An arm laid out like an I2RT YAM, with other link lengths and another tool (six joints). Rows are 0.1 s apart.
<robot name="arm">
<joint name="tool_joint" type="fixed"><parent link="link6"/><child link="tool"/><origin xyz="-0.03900 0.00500 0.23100" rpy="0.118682 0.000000 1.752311"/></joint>
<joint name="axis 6" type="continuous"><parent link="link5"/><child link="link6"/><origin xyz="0.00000 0.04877 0.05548" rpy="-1.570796 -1.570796 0.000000"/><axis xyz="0 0 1"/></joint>
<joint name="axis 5" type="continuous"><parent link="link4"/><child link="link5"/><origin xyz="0.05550 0.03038 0.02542" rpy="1.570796 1.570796 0.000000"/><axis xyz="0 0 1"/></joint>
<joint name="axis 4" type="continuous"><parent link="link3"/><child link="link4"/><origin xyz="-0.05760 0.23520 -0.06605" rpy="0.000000 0.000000 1.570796"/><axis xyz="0 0 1"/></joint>
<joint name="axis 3" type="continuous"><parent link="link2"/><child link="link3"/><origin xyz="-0.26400 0.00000 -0.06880" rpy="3.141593 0.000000 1.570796"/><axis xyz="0 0 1"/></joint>
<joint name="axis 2" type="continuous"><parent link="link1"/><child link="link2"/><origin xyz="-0.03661 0.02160 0.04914" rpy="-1.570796 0.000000 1.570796"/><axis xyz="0 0 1"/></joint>
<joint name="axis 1" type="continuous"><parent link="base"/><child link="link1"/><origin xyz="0.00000 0.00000 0.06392" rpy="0.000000 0.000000 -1.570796"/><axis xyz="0 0 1"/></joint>
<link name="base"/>
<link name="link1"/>
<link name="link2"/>
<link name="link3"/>
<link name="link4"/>
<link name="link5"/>
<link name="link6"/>
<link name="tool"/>
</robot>
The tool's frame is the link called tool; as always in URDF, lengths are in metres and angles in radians. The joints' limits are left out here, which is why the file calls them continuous.
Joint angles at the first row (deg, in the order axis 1, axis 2, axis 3, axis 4, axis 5, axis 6):
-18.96 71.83 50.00 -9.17 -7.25 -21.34
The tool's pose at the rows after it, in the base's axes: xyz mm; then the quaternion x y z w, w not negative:
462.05, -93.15, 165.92, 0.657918, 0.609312, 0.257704, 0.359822
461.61, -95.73, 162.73, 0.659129, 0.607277, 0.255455, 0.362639
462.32, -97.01, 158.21, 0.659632, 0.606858, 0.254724, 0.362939
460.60, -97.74, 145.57, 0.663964, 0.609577, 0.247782, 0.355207
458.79, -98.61, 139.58, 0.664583, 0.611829, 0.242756, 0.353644
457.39, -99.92, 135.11, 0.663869, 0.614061, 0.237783, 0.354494
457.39, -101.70, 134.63, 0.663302, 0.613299, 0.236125, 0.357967
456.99, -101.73, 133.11, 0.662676, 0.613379, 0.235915, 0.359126
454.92, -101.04, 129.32, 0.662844, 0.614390, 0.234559, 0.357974
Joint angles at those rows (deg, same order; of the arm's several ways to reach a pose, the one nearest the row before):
-18.98 71.85 49.58 -8.71 -7.20 -21.34
-19.07 71.90 48.71 -7.64 -6.81 -21.36
-19.18 72.34 47.94 -6.46 -6.79 -21.41
-19.20 73.17 47.07 -6.07 -6.55 -21.54
-19.29 73.34 46.41 -5.76 -6.35 -21.96
-19.40 73.45 45.78 -5.28 -6.11 -22.52
-19.46 73.45 45.39 -4.62 -5.85 -22.72
-19.46 73.41 44.86 -4.03 -5.80 -22.81
-19.46 73.21 44.08 -3.66 -5.78 -22.92

